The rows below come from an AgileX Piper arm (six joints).
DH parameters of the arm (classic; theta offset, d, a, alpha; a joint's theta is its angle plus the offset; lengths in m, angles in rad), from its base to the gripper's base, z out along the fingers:
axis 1: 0 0.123 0 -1.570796
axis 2: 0.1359 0 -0.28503 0
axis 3: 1.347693 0 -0.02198 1.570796
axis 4: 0 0.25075 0 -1.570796
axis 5: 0 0 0 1.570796
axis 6: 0 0.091 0 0
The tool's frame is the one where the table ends.
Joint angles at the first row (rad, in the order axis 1, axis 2, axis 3, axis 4, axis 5, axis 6):
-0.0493 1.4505 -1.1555 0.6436 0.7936 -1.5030
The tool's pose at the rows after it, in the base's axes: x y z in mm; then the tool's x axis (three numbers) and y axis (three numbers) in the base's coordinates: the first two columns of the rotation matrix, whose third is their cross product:
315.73, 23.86, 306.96, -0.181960, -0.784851, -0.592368, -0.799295, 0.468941, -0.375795
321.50, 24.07, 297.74, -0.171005, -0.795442, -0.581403, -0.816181, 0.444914, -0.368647
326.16, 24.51, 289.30, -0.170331, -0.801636, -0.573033, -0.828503, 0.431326, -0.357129
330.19, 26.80, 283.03, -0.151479, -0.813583, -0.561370, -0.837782, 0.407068, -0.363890
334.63, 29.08, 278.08, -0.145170, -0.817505, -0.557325, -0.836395, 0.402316, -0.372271
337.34, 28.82, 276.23, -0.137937, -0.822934, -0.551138, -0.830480, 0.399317, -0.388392
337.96, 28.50, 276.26, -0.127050, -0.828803, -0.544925, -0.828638, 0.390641, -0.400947
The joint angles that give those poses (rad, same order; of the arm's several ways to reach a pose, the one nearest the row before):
-0.0493 1.4868 -1.1693 0.6513 0.7952 -1.5651
-0.0493 1.5180 -1.1704 0.6603 0.7957 -1.6022
-0.0474 1.5446 -1.1704 0.6627 0.7939 -1.6205
-0.0389 1.5652 -1.1705 0.6654 0.7825 -1.6500
-0.0294 1.5829 -1.1704 0.6711 0.7579 -1.6631
-0.0276 1.5905 -1.1704 0.6731 0.7368 -1.6770
-0.0276 1.5910 -1.1704 0.6731 0.7295 -1.6910

